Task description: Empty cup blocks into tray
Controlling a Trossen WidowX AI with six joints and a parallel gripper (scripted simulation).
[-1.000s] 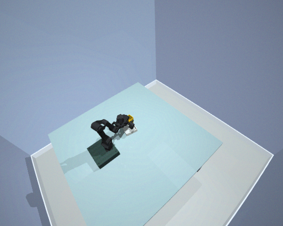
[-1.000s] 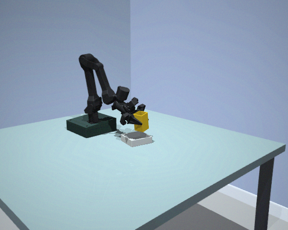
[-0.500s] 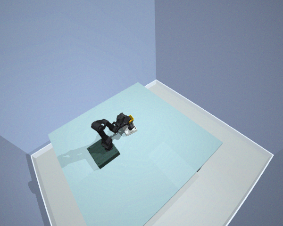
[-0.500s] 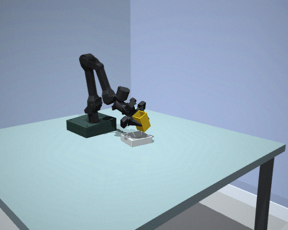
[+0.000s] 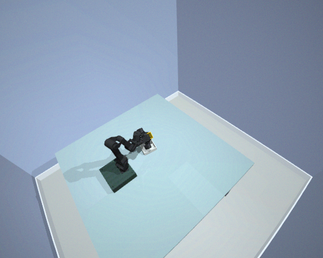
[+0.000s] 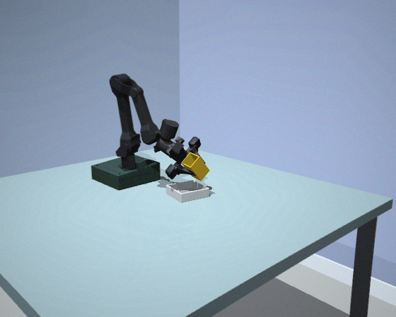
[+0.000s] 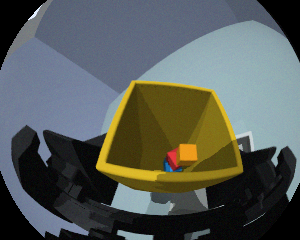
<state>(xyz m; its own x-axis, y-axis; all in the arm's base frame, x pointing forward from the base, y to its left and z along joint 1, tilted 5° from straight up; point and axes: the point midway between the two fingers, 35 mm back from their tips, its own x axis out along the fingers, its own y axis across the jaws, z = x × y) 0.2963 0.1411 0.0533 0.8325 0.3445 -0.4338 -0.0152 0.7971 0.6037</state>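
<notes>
My gripper tip is now 30 mm past the yellow square cup, 10 mm to the right of it and 10 mm above it.
</notes>
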